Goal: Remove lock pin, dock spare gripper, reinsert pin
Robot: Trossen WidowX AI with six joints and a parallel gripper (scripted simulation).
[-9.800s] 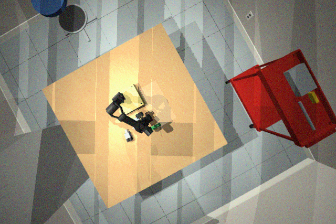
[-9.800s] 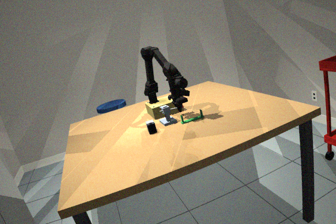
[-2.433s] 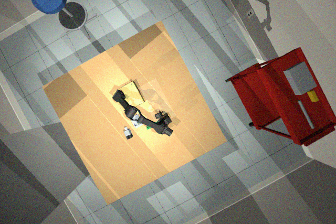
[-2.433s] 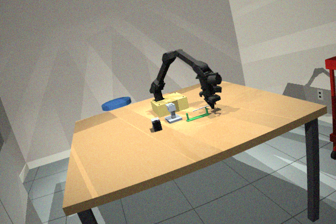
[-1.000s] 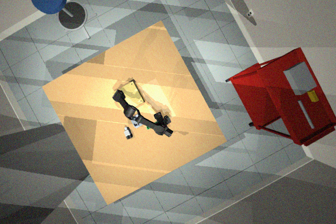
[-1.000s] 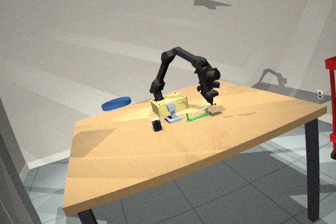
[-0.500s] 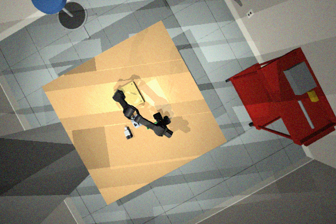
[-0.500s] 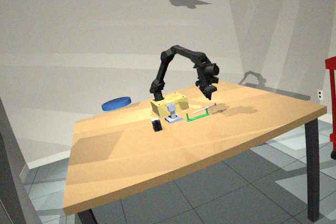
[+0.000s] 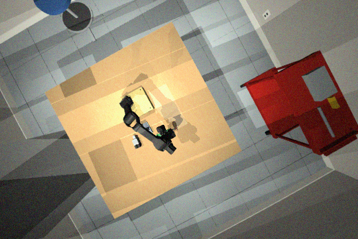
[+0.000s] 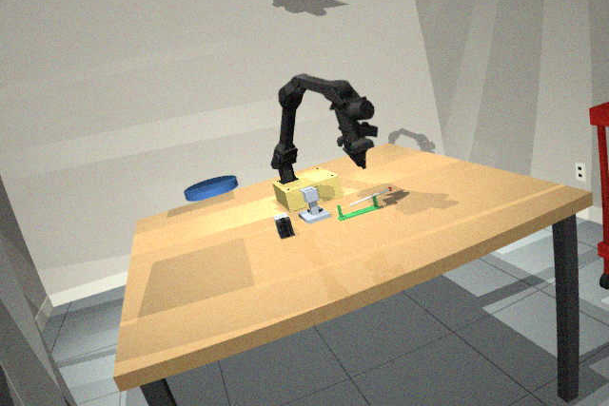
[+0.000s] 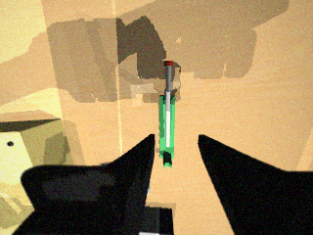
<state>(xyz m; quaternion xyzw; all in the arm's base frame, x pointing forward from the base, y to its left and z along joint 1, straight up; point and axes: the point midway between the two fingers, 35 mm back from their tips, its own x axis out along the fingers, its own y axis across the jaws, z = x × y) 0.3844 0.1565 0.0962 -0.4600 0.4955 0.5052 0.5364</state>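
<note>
The green cradle is 40 mm to the right of my gripper tip and 120 mm below it. Round my gripper tip: socket: 110 mm behind, 160 mm to the right, 90 mm below; then spare gripper: 60 mm behind, 280 mm to the right, 120 mm below.
</note>
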